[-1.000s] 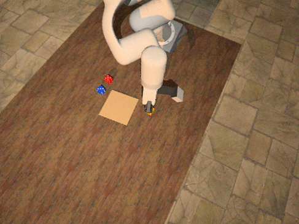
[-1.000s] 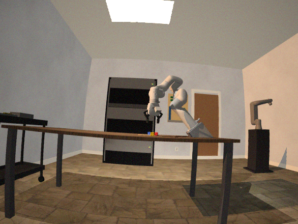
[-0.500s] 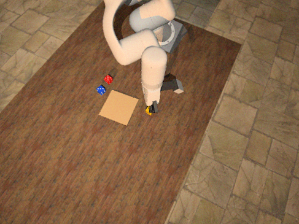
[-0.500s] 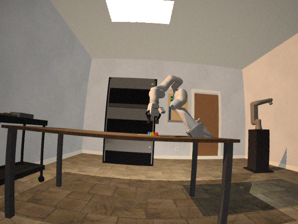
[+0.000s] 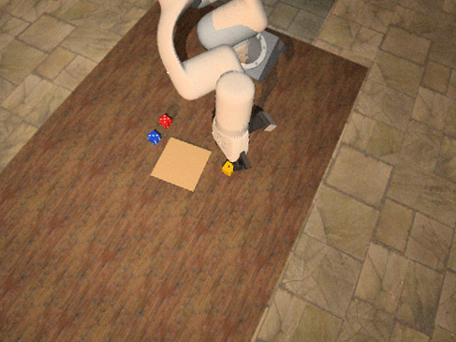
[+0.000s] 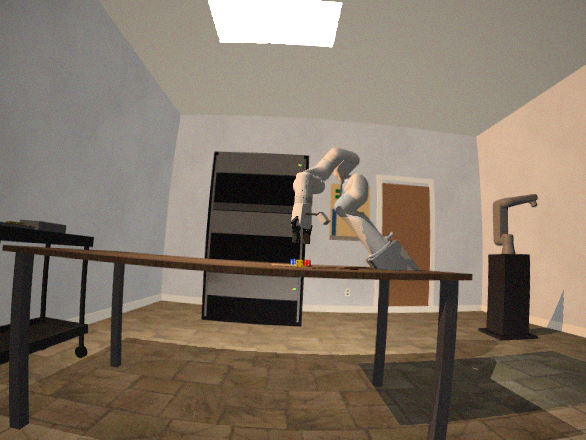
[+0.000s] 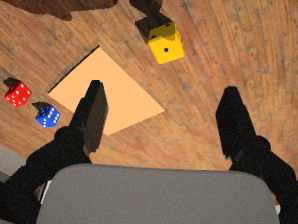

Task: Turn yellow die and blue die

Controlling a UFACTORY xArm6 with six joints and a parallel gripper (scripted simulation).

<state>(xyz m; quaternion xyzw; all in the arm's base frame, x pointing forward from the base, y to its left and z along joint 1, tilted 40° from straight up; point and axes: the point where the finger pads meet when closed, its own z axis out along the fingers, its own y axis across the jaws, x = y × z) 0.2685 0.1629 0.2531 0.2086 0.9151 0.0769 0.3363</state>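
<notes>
My hand is 90 mm above the yellow die. From my hand the other things lie so: red die 260 mm to the right, 90 mm below, 20 mm behind; then tan mat 130 mm to the right, 110 mm below, 60 mm ahead; then blue die 250 mm to the right, 90 mm below, 50 mm ahead.
</notes>
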